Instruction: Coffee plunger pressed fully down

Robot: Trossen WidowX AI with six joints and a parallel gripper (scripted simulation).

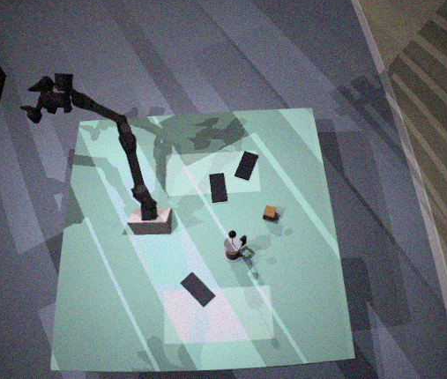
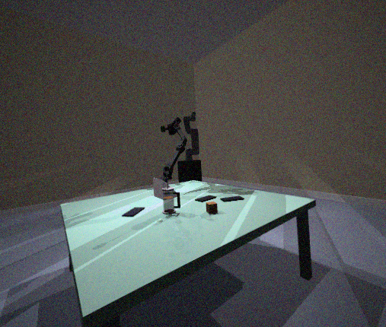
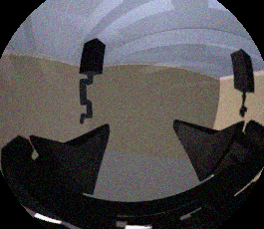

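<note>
Now: gripper tip 78 cm short of the coffee press, 52 cm to the left of it and 47 cm above it.
</note>
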